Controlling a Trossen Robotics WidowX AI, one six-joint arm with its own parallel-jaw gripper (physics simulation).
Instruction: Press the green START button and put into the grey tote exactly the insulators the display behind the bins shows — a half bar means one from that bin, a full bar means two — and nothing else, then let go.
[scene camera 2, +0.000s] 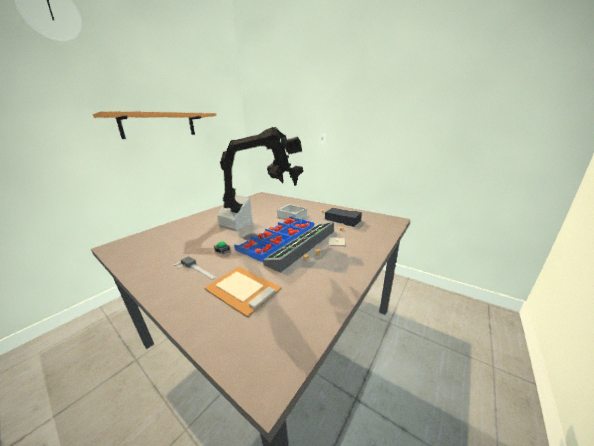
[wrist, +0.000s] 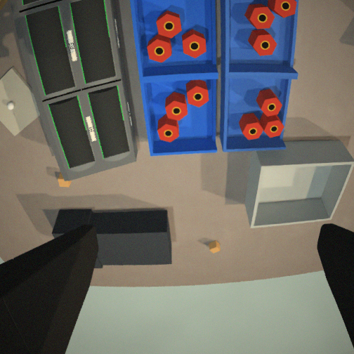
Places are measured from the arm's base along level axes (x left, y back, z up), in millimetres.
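Pixels of known places: gripper, between the fingertips: (scene camera 2: 289, 184); arm's base, origin of its link: (scene camera 2: 236, 207).
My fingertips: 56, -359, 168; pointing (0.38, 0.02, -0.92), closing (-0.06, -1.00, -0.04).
Note:
For each thing: its middle in the pictures, then the offset to it from my fingertips, as dx, dy, dz. "spot": a spot on its surface instead. Level surfaces: height alone.
- grey tote, middle of its body: (scene camera 2: 292, 212) +231, +161, -255
- display, a spot on its surface: (scene camera 2: 300, 246) spot: -159, -168, -228
- green START button, middle of its body: (scene camera 2: 221, 246) -311, +195, -262
- black box, middle of its body: (scene camera 2: 342, 216) +337, -151, -254
- pale plate, middle of its body: (scene camera 2: 337, 241) +56, -245, -279
- clipboard, middle of its body: (scene camera 2: 242, 286) -456, -109, -273
- caliper-like tool, middle of its body: (scene camera 2: 194, 268) -488, +152, -273
- table, height of its surface: dz -282
My gripper (scene camera 2: 288, 183) (wrist: 211, 239) is open and empty, high above the table near the grey tote. The grey tote (scene camera 2: 284, 214) (wrist: 300, 154) stands beside the end of the blue bins (scene camera 2: 252, 254) (wrist: 183, 147); no insulator shows inside it in the wrist view. Red hexagonal insulators (scene camera 2: 293, 231) (wrist: 198, 93) lie in the bins; each of the two nearest bins in the wrist view holds three. The display (scene camera 2: 300, 246) (wrist: 126, 145) behind the bins shows dark windows with green outlines; I see no filled bar in the visible windows. The green START button (scene camera 2: 221, 244) is at the opposite end of the bins.
A black box (scene camera 2: 343, 216) (wrist: 131, 245) stands beyond the display's end. Small orange cubes (scene camera 2: 317, 252) (wrist: 214, 246) lie around. A pale plate (scene camera 2: 337, 242) (wrist: 17, 102) lies behind the display. A clipboard (scene camera 2: 240, 285) and a caliper-like tool (scene camera 2: 189, 261) lie on the table (scene camera 2: 200, 340).

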